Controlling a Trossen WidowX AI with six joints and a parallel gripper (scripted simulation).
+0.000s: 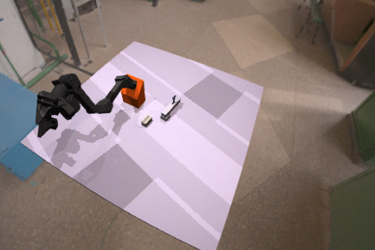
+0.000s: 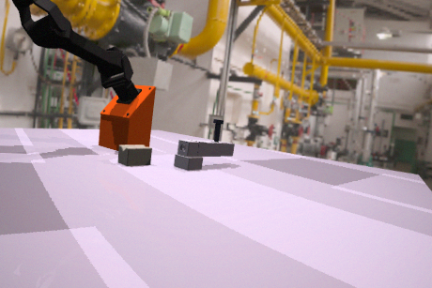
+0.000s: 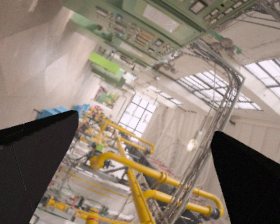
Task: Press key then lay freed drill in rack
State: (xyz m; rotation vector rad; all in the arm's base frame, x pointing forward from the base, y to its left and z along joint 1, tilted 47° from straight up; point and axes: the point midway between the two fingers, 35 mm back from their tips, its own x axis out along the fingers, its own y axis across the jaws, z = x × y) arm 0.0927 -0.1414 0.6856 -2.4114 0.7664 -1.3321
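Right now my gripper tip is 170 mm short of the dark key, 700 mm to the right of it and 430 mm above it. Also, from my gripper tip: drill 160 mm ahead, 650 mm to the left, 470 mm below; grey-tan box 70 mm ahead, 510 mm to the left, 500 mm below.
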